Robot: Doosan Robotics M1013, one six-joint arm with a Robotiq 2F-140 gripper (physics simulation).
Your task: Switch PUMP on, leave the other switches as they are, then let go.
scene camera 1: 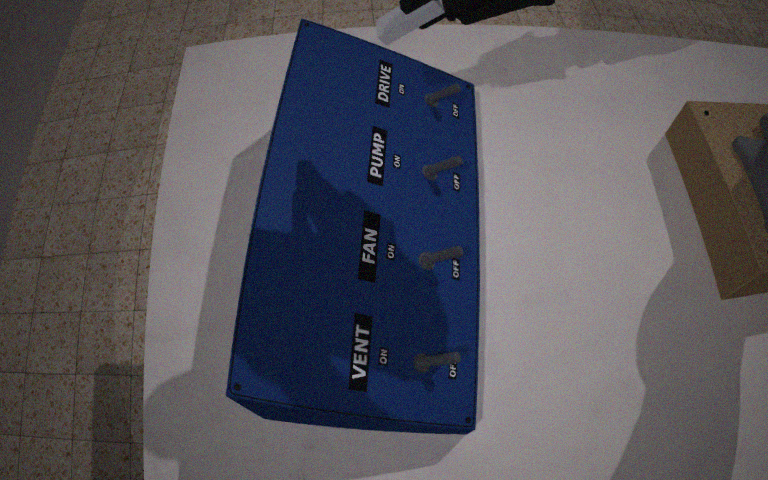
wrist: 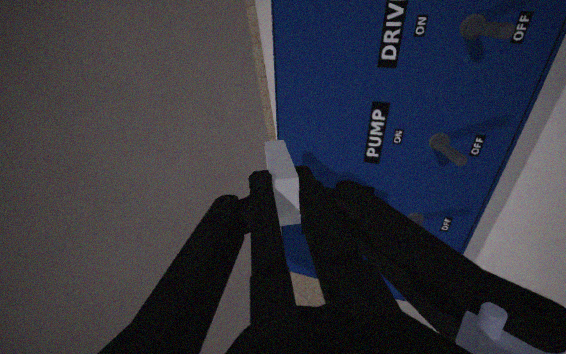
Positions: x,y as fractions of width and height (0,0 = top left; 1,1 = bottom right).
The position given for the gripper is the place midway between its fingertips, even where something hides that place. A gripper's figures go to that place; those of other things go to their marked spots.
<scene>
The gripper (scene camera 1: 0.50,0.07): 56 cm from the lens. A blue switch panel (scene camera 1: 0.44,0.64) is 56 cm from the lens.
</scene>
